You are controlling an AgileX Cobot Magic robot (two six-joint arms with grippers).
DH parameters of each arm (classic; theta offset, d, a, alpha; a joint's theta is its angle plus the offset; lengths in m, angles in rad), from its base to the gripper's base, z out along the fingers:
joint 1: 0 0.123 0 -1.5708
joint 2: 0.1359 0 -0.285 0
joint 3: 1.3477 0 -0.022 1.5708
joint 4: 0 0.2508 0 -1.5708
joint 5: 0 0 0.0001 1.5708
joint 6: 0 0.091 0 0
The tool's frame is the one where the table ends.
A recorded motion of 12 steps. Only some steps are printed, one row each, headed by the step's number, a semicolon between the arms.
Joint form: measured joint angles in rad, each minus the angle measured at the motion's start. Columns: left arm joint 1, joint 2, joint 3, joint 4, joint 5, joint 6; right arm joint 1, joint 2, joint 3, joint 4, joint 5, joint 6.
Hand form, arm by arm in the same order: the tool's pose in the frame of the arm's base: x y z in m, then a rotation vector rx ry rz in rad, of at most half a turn. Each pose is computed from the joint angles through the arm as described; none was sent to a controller.
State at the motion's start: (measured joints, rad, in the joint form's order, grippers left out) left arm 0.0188 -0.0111 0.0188 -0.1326 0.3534 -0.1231; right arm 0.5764 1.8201 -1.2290 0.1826 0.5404 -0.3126
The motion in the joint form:
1: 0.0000 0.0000 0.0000 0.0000 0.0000 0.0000; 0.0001 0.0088 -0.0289 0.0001 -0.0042 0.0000
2: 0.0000 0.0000 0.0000 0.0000 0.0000 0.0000; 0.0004 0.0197 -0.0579 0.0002 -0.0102 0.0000
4: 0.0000 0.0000 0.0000 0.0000 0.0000 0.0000; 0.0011 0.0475 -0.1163 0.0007 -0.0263 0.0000
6: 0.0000 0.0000 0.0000 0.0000 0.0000 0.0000; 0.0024 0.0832 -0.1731 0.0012 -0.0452 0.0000
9: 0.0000 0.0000 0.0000 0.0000 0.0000 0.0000; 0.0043 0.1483 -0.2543 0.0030 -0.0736 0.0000
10: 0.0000 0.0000 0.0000 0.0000 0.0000 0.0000; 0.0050 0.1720 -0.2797 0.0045 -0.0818 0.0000
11: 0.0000 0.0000 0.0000 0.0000 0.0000 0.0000; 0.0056 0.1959 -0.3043 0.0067 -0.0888 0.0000
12: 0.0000 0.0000 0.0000 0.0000 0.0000 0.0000; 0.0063 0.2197 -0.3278 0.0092 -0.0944 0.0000
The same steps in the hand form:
1: 0.0531 -0.0032 0.1759 -0.2133 1.8340 -0.2021; 0.3220 0.2194 0.2121 -0.9629 2.4169 0.2742
2: 0.0531 -0.0032 0.1759 -0.2133 1.8340 -0.2021; 0.3273 0.2230 0.2163 -0.9547 2.3943 0.2779
4: 0.0531 -0.0032 0.1759 -0.2133 1.8340 -0.2021; 0.3386 0.2304 0.2226 -0.9379 2.3507 0.2846
6: 0.0531 -0.0032 0.1759 -0.2133 1.8340 -0.2021; 0.3500 0.2382 0.2254 -0.9234 2.3136 0.2898
9: 0.0531 -0.0032 0.1759 -0.2133 1.8340 -0.2021; 0.3670 0.2499 0.2228 -0.9054 2.2730 0.2956
10: 0.0531 -0.0032 0.1759 -0.2133 1.8340 -0.2021; 0.3724 0.2537 0.2203 -0.9005 2.2644 0.2978
11: 0.0531 -0.0032 0.1759 -0.2133 1.8340 -0.2021; 0.3775 0.2574 0.2173 -0.8958 2.2581 0.3003
12: 0.0531 -0.0032 0.1759 -0.2133 1.8340 -0.2021; 0.3823 0.2609 0.2138 -0.8920 2.2540 0.3030

